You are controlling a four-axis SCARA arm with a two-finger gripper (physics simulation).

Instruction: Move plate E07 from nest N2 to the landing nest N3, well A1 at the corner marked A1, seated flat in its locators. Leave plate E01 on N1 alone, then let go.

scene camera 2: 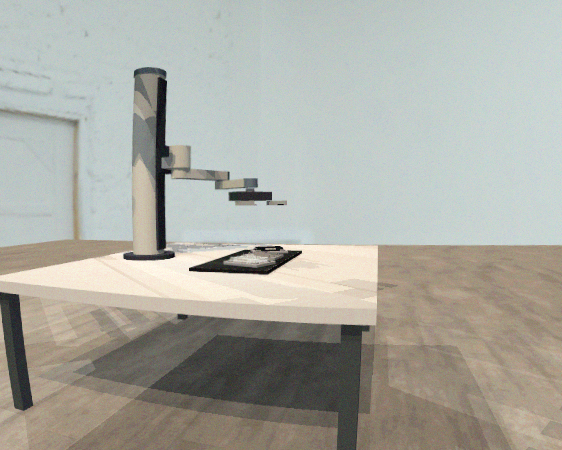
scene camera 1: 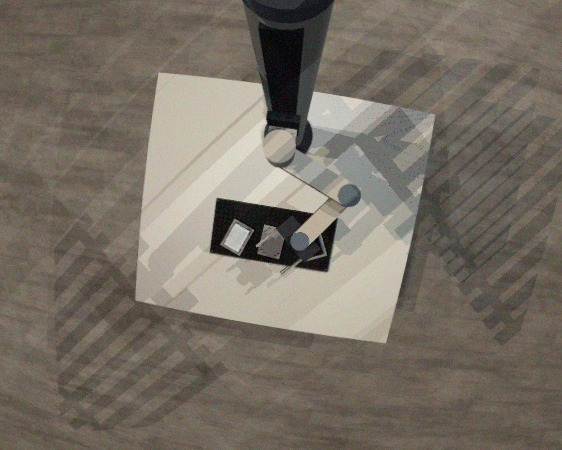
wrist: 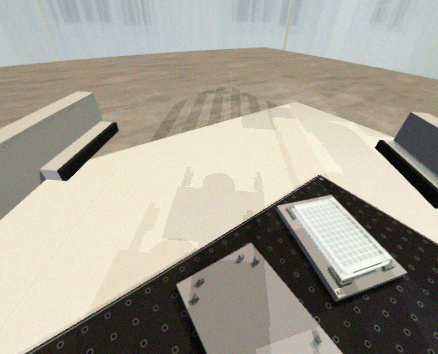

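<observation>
A pale plate with a grid of wells [scene camera 1: 237, 236] [wrist: 342, 235] sits on the left nest in scene camera 1; its name is unreadable. The middle nest [scene camera 1: 272, 251] [wrist: 235, 305] is a bare grey base with small upright locators. The right nest [scene camera 1: 324, 247] shows as a light edge around something dark, partly hidden by the arm. I cannot tell which plate is E07 or read the nest marks. My gripper [scene camera 1: 280, 252] [scene camera 2: 261, 203] [wrist: 246, 119] is open and empty, its fingers wide apart. It hangs high above the board, near the middle and right nests in scene camera 1.
The black perforated board [scene camera 1: 220, 215] [scene camera 2: 215, 269] [wrist: 150, 320] carries the nests and lies on the pale table [scene camera 1: 200, 295] [scene camera 2: 325, 295] [wrist: 125, 200]. The arm's column [scene camera 1: 287, 65] [scene camera 2: 146, 200] stands behind the board. Shadows fall across the table.
</observation>
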